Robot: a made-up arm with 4 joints.
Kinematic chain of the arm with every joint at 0, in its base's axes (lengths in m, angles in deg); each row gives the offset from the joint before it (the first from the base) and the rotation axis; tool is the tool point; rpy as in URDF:
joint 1: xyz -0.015 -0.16 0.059 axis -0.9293 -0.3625 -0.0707
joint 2: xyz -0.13 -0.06 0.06 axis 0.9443 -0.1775 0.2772
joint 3: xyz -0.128 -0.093 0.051 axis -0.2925 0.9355 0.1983
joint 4: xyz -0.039 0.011 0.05 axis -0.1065 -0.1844 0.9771
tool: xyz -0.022 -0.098 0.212 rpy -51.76 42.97 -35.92
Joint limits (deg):
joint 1: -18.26..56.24
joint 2: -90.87..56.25
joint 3: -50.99..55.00
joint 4: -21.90..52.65
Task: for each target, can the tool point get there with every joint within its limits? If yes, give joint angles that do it. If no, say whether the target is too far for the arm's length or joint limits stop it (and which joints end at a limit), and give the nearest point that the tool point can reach.
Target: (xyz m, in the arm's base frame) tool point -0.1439 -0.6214 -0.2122
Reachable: no: joint limits stop it (at a limit: joint 1, joint 2) | nearest point -0.2673 -0.6107 0.0113 | short by 0.256 m
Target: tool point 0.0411 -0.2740 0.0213
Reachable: no: joint limits stop it (at a limit: joint 1, joint 2, joint 3, joint 4) | nearest point -0.0335 -0.4737 0.1421 | short by 0.245 m
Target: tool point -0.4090 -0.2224 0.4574
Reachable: yes | joints 2.50 -27.24 -25.27 31.82
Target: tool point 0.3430 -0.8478 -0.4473
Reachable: no: too far | nearest point -0.1121 -0.5708 0.0932 | short by 0.759 m
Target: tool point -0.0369 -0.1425 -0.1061
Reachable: no: joint limits stop it (at a limit: joint 1, joint 2, joint 3, joint 4) | nearest point 0.0040 0.0299 0.0694 | short by 0.249 m
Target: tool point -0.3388 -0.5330 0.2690
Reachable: yes | joints 18.74 45.07 -3.67 4.86
